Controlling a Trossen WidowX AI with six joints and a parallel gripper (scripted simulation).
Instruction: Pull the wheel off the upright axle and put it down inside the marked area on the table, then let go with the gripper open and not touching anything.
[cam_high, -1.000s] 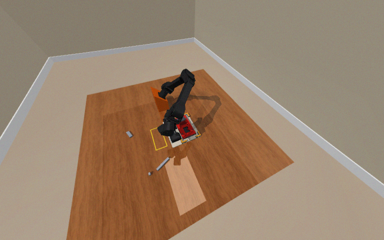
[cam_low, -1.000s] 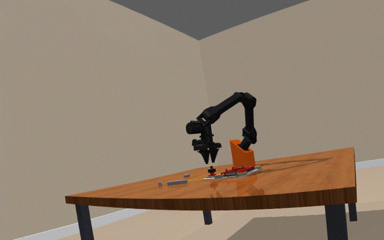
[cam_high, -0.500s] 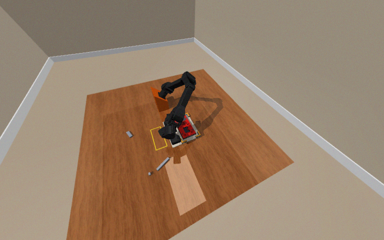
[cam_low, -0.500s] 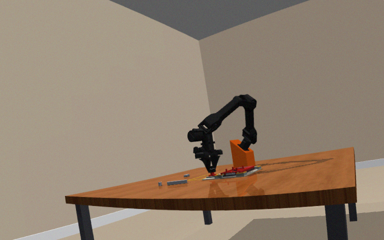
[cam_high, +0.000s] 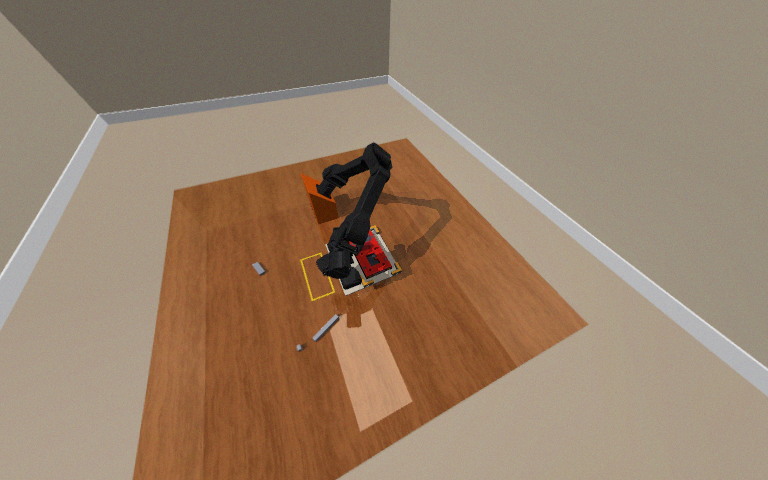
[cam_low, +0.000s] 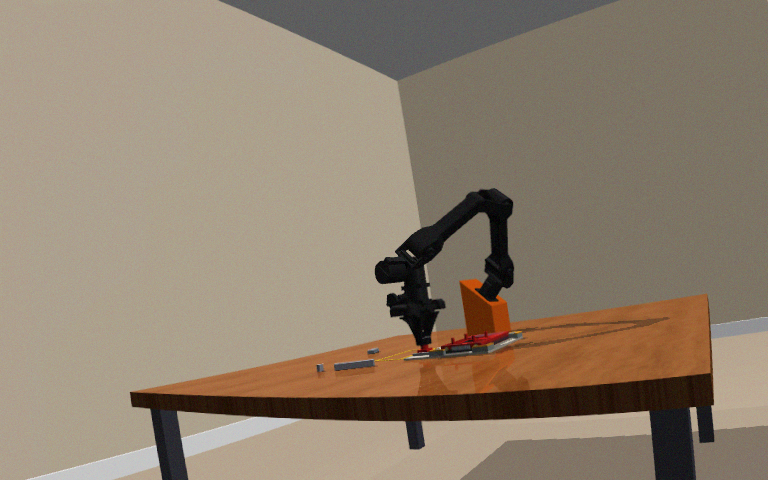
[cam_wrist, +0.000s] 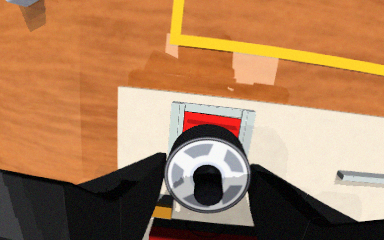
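Now: gripper tip right at the wheel. The rest, counted from my gripper tip: small grey cube (190 mm to the right, 190 mm ahead, 30 mm below).
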